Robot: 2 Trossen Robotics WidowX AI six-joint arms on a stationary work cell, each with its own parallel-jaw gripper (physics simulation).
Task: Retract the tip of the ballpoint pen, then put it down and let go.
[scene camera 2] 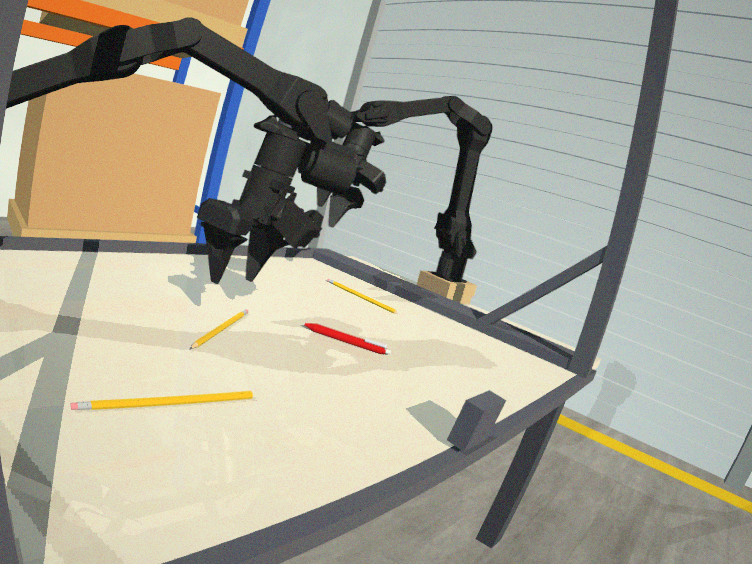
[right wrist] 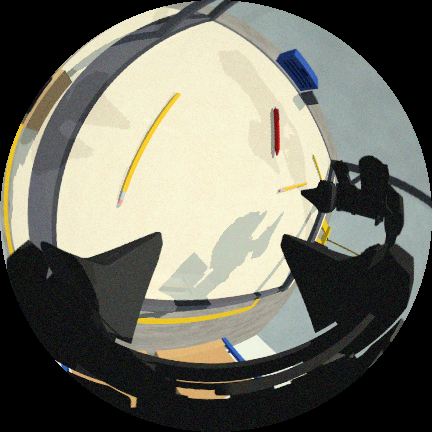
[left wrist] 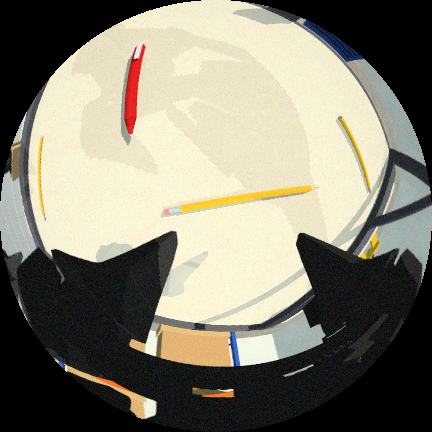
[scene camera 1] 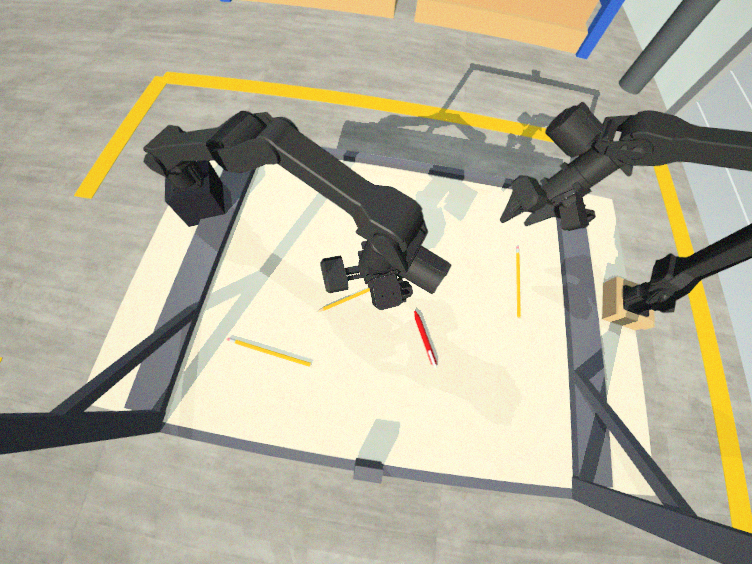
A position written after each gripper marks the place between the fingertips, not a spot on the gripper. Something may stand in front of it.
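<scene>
Right gripper [scene camera 1: 513, 223] [scene camera 2: 325, 216] [right wrist: 224, 240]: open, holding nothing. The left gripper [scene camera 1: 365, 280] [scene camera 2: 232, 281] [left wrist: 240, 238] [right wrist: 308, 192] is visible. So is a red ballpoint pen [scene camera 2: 367, 344] [left wrist: 133, 74]. Also present: a tan block [scene camera 1: 612, 300], a dark frame [scene camera 1: 591, 452] and a small grey block [scene camera 2: 478, 415].
</scene>
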